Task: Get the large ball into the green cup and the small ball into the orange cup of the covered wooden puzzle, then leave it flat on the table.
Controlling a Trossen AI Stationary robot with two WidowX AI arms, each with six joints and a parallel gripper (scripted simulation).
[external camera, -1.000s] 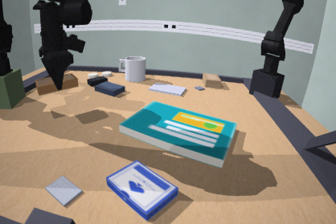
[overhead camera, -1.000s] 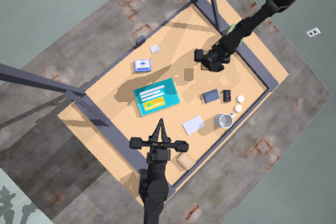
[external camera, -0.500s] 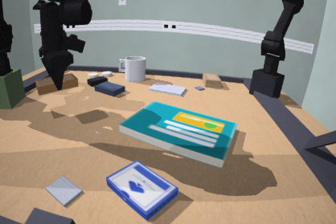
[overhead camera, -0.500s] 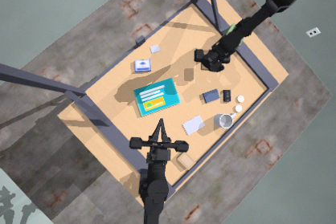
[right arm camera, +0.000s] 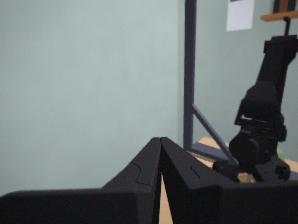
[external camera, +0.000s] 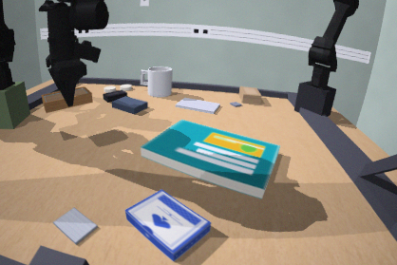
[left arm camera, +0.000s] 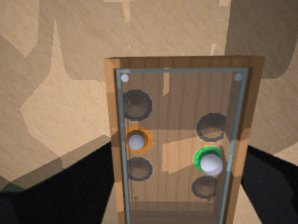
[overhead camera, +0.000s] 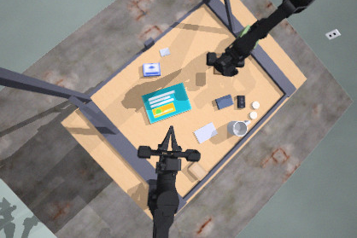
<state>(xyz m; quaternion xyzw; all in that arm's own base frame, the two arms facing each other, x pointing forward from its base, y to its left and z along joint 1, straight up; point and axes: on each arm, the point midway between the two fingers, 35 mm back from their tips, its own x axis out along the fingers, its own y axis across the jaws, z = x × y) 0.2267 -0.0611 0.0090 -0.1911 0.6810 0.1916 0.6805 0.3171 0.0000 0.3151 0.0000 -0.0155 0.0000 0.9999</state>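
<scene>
Right now the covered wooden puzzle is 3 cm below my left hand. The rest, counted from my left hand: dark blue box: 14 cm to the right, 14 cm ahead, 10 cm below.
</scene>
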